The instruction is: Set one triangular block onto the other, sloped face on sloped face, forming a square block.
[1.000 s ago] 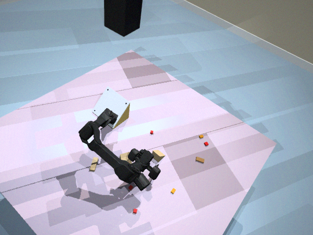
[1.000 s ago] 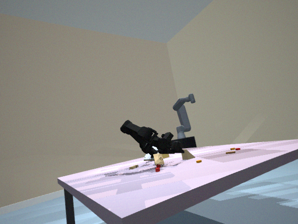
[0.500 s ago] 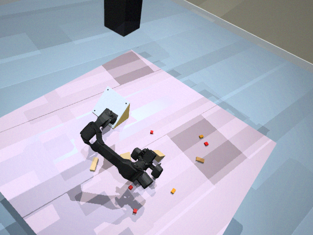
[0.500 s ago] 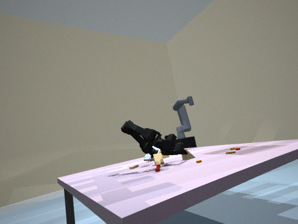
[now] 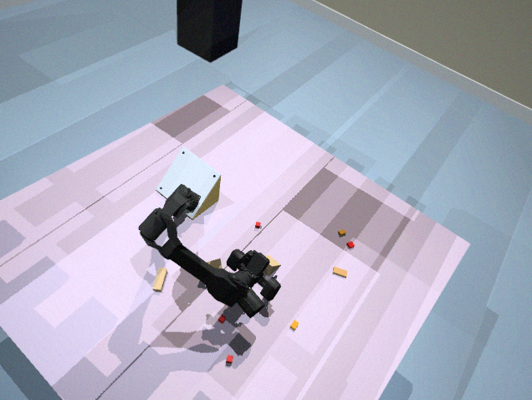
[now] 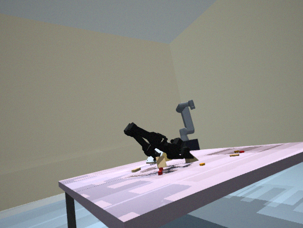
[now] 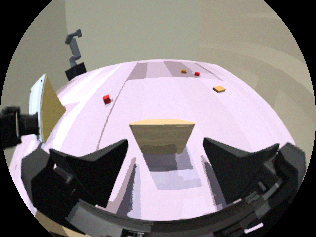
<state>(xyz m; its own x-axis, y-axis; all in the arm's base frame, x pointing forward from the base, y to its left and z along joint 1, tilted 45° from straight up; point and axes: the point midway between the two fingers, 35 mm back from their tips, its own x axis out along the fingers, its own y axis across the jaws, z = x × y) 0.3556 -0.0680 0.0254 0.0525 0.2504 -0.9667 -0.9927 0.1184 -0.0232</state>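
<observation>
The tan triangular block lies 1 cm to the left of my gripper tip and 1 cm below it.
</observation>
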